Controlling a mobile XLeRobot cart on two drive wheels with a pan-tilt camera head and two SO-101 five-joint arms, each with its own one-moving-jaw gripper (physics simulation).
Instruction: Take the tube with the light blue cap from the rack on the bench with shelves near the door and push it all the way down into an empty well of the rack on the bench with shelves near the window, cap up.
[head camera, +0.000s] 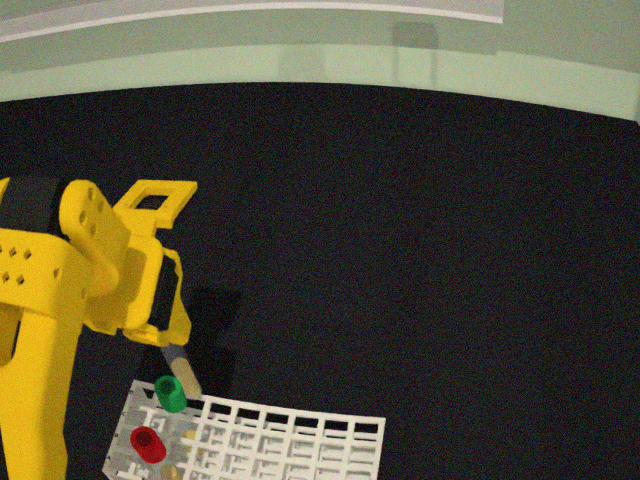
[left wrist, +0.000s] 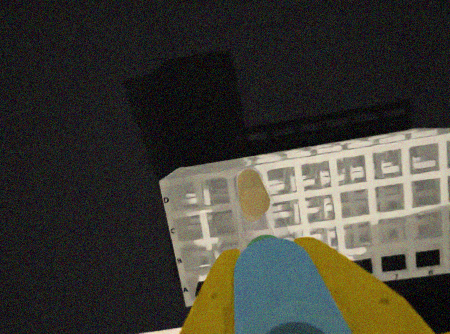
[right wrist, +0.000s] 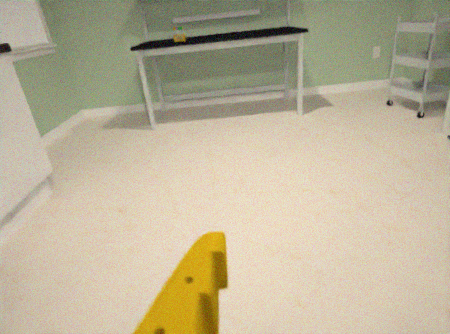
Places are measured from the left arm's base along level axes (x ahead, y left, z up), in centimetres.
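Where they show: left hand, its tool point: (head camera: 153, 332) (left wrist: 241, 265); right hand, its tool point: (right wrist: 225, 251).
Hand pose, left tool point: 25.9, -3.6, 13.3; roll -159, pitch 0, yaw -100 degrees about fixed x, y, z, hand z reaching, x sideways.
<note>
Things, the pixels of their top centre, and the offset from my left tool point, as dx, dy, dz. "spot": a spot on its surface instead. Level surfaces: height alone.
- tube with the light blue cap, a spot on its surface: (left wrist: 285, 285) spot: +0.9, -1.0, +2.4
- tube's tan lower part, a spot on its surface: (head camera: 186, 377) spot: -0.3, -1.3, -4.5
- green-capped tube, centre of its top: (head camera: 164, 385) -2.3, -0.4, -2.6
- red-capped tube, centre of its top: (head camera: 145, 437) -6.6, +0.4, -2.6
- black bench top, height of its surface: dz -14.6
The tube with the light blue cap (left wrist: 285, 285) is in my left gripper (head camera: 168, 342) (left wrist: 267, 245), whose jaws press on the cap's two sides. The cap is hidden in the head view, where the tube's tan lower part (head camera: 186, 377) slants down to the back edge of the white rack (head camera: 382, 436) (left wrist: 172, 215). In the left wrist view its tan end (left wrist: 253, 195) shows over row D, third column. I cannot tell whether the tip is inside a well. My right gripper (right wrist: 220, 242) shows one notched jaw, so it is fully open and empty.
A green-capped tube (head camera: 170, 394) stands beside the held tube, and a red-capped tube (head camera: 148, 444) stands nearer the front. The rack rests on a black bench top (head camera: 413, 232). Another bench (right wrist: 240, 38) bears a small yellow rack (right wrist: 180, 37). A trolley (right wrist: 412, 61) stands right of it.
</note>
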